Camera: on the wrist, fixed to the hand. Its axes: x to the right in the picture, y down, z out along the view.
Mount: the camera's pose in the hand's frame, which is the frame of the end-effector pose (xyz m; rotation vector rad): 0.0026 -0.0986 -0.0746 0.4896 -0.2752 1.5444
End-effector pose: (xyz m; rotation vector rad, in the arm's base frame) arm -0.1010 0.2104 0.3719 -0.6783 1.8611 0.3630
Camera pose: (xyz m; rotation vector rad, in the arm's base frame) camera -0.0976 0.0912 0.4046 1.2022 1.7457 0.8435
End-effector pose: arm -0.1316 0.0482 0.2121 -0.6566 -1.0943 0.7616
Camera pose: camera -0.0397 -0.0140 0.2667 -0.9264 -0.4000 2.3974
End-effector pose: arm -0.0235 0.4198 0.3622 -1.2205 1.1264 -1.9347
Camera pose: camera -0.0961 0.4902 0.4334 -0.0977 0.8611 -0.6944
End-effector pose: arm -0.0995 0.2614 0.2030 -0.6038 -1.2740 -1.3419
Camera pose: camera -0.1671 0.1713 0.1519 -1.0738 -0.8374 0.3229
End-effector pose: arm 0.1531 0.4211 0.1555 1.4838 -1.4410 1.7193
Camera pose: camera 0.2026 0.5218 0.2074 -0.3255 1.5208 -1.5437
